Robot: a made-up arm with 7 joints. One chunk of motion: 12 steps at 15 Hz.
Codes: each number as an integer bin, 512 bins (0 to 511) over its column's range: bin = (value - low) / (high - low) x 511, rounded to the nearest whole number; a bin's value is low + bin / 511 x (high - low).
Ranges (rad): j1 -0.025..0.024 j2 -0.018..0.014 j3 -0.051..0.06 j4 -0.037..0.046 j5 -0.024..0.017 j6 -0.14..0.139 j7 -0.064..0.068
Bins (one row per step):
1: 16 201 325 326 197 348 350
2: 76 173 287 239 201 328 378
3: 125 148 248 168 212 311 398
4: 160 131 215 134 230 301 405
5: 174 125 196 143 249 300 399
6: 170 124 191 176 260 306 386
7: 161 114 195 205 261 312 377
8: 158 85 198 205 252 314 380
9: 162 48 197 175 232 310 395
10: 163 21 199 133 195 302 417
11: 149 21 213 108 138 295 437
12: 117 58 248 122 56 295 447
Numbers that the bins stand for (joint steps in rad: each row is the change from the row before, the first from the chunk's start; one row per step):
1: -0.02347 -0.00541 0.01960 0.01595 -0.00819 0.05000 0.02641
2: -0.01771 -0.00717 0.01134 0.00182 -0.00787 0.03908 0.03364
3: -0.01301 -0.00873 0.00287 -0.00971 -0.00699 0.02980 0.03881
4: -0.00966 -0.00980 -0.00430 -0.01523 -0.00555 0.02434 0.04062
5: -0.00832 -0.01017 -0.00842 -0.01377 -0.00402 0.02380 0.03907
6: -0.00870 -0.01023 -0.00951 -0.00841 -0.00314 0.02707 0.03571
7: -0.00956 -0.01086 -0.00864 -0.00370 -0.00306 0.03035 0.03339
8: -0.00985 -0.01268 -0.00799 -0.00370 -0.00378 0.03144 0.03416
9: -0.00947 -0.01499 -0.00821 -0.00858 -0.00539 0.02926 0.03804
10: -0.00937 -0.01668 -0.00777 -0.01540 -0.00835 0.02489 0.04372
11: -0.01071 -0.01668 -0.00473 -0.01946 -0.01293 0.02107 0.04888
12: -0.01378 -0.01437 0.00287 -0.01718 -0.01951 0.02107 0.05147

